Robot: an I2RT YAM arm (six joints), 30 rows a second.
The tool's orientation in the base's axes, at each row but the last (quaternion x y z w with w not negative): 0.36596 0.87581 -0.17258 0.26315; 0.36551 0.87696 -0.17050 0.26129; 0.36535 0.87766 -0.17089 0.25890; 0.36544 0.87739 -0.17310 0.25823; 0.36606 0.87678 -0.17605 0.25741; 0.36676 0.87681 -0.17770 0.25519; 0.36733 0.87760 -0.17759 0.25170; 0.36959 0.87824 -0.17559 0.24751
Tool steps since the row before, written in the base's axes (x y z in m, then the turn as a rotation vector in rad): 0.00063 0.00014 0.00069 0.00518 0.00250 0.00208; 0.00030 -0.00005 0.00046 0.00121 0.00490 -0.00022; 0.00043 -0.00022 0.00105 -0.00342 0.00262 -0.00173; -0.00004 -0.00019 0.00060 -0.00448 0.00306 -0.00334; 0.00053 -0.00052 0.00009 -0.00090 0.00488 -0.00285; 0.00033 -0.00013 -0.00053 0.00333 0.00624 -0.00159; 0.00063 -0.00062 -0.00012 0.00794 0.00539 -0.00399; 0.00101 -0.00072 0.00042 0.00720 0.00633 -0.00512
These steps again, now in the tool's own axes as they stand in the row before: -0.00070 0.00048 -0.00041 -0.00292 0.00524 -0.00117; -0.00047 0.00014 -0.00025 0.00211 0.00421 -0.00182; -0.00099 0.00005 -0.00060 0.00450 -0.00054 -0.00101; -0.00043 -0.00023 -0.00040 0.00631 -0.00083 -0.00028; -0.00066 0.00003 0.00036 0.00488 0.00295 -0.00042; 0.00004 0.00022 0.00060 0.00237 0.00681 -0.00077; -0.00066 0.00006 0.00060 0.00049 0.00993 0.00303; -0.00125 0.00021 0.00032 0.00210 0.01015 0.00326
